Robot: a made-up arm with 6 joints.
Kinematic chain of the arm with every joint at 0, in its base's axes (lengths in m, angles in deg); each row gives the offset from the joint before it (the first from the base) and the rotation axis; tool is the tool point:
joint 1: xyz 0 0 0.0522 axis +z
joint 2: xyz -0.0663 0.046 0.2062 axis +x
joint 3: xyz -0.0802 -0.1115 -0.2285 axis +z
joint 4: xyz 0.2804 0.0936 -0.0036 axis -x
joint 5: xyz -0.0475 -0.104 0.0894 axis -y
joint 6: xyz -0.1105 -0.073 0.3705 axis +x
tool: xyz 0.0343 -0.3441 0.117
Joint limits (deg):
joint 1: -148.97..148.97
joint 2: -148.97..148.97
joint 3: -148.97..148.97
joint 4: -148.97..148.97
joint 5: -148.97..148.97
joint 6: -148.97..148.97
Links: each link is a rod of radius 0.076 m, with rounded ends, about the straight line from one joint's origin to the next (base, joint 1, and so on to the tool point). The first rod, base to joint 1, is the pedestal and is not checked.
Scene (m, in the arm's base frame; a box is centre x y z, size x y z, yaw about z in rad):
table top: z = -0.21
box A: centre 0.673 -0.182 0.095 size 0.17 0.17 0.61 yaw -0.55
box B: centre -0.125 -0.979 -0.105 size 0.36 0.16 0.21 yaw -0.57
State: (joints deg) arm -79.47 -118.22 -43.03 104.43 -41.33 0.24
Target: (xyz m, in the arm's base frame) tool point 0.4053 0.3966 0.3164
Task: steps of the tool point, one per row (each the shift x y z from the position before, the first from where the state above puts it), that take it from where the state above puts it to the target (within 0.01 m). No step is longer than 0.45 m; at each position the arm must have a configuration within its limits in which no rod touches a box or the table.
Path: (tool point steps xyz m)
1: 0.2610 0.1807 0.2759
2: 0.0615 0.2885 0.2732
3: -0.1189 0.3160 0.1743
4: -0.2250 0.2699 0.0272
5: -0.2425 0.1786 -0.1109
6: 0.1008 -0.0827 0.0477
7: 0.1259 -0.0555 -0.0323
8: 0.1119 -0.0239 -0.1080
9: 0.0642 -0.0043 -0.1651
10: -0.0021 -0.0059 -0.1924

